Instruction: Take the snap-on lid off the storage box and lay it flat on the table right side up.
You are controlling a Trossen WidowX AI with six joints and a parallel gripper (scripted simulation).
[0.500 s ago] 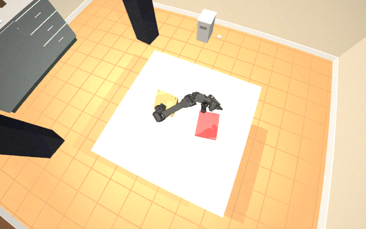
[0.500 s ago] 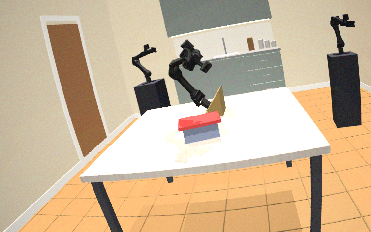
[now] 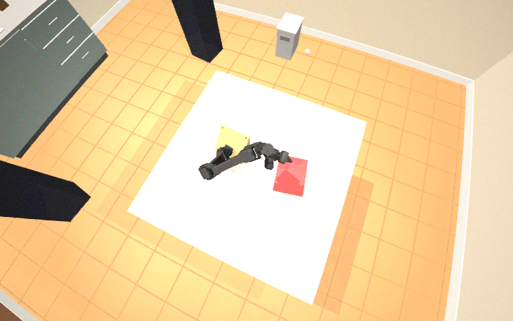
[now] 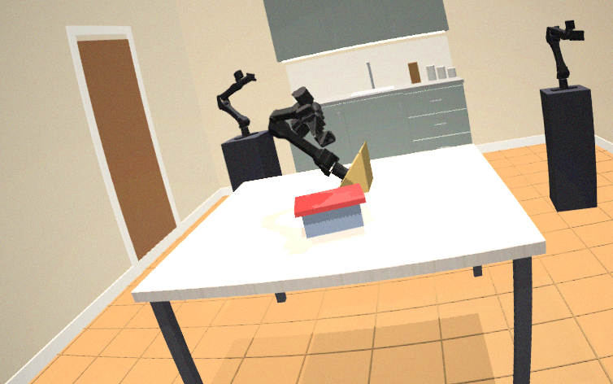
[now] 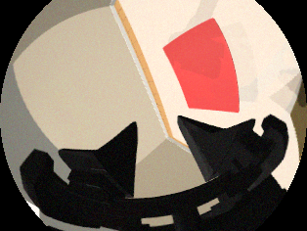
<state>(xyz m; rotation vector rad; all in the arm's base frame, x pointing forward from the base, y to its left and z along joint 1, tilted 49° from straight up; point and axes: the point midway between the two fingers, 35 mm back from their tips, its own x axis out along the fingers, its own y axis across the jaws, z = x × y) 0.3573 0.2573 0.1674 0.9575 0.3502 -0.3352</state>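
My gripper tip is 4 cm short of the red lid and 20 cm above it. Also, from my gripper tip: blue-grey storage box 4 cm ahead, 25 cm below.
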